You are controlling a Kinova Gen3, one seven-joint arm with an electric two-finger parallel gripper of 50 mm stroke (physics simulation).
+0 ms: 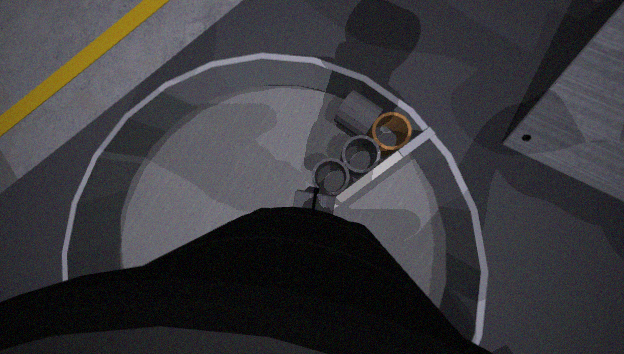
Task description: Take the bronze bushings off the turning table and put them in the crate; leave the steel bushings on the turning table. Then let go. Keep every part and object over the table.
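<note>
The turning table (pixel 200 165) is a pale round disc inside a raised, light-edged rim. One bronze bushing (pixel 401 122) stands upright near the rim, by the outer end of a pale straight bar (pixel 387 166). A steel bushing (pixel 361 171) stands upright beside it, and another steel bushing (pixel 331 160) stands further inward along the bar. A grey steel bushing (pixel 358 111) lies on its side next to the bronze one. My gripper (pixel 315 199) is shut and empty, its tips seen just below the innermost steel bushing; its height is hard to tell. No crate can be made out.
A brushed grey metal block or plate (pixel 580 120) with a small dark hole is at the right, outside the rim. A yellow stripe (pixel 80 65) crosses the pale floor at the upper left. My dark gripper body hides the lower part of the turning table.
</note>
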